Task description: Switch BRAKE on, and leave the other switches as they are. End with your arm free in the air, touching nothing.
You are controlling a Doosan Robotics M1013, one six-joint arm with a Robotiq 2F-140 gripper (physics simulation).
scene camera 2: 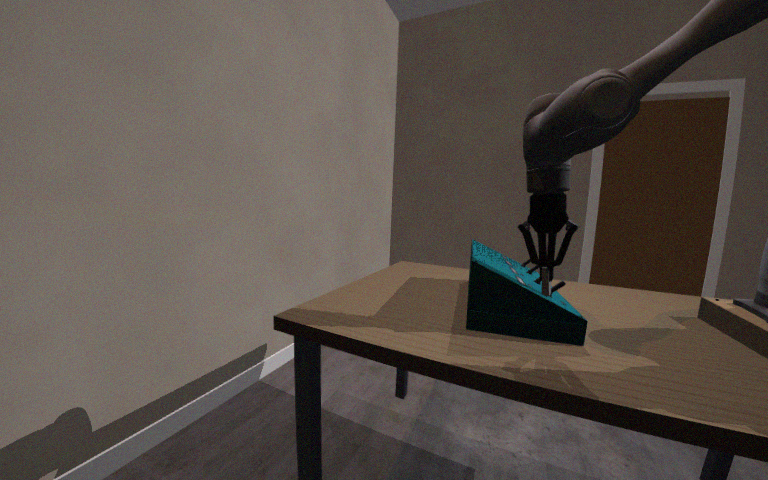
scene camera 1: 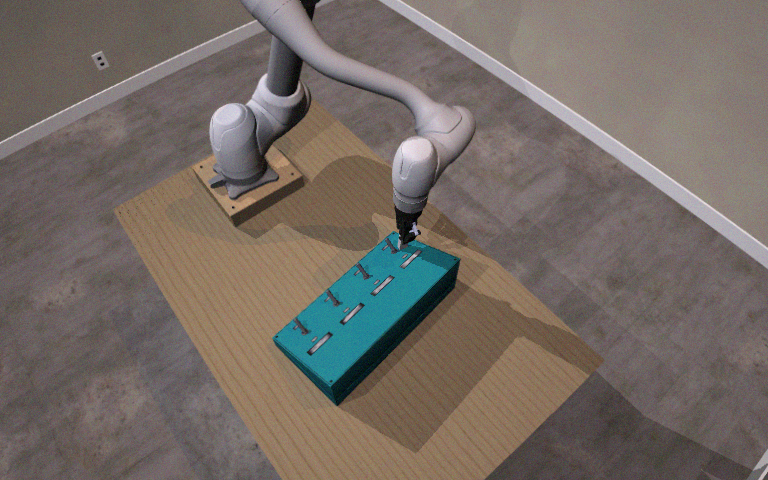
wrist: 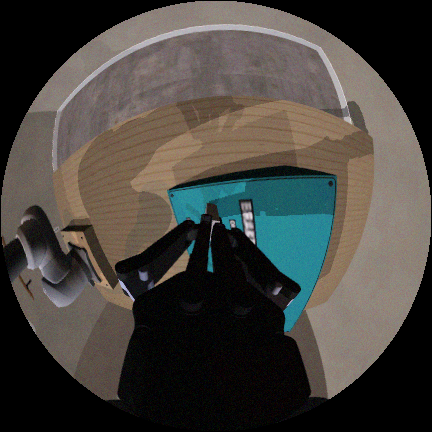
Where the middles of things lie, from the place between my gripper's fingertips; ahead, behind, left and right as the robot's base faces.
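My gripper is 10 cm short of the teal sloped switch panel (scene camera 1: 343, 342) and 19 cm to the left of it, and it's 2 cm above it.
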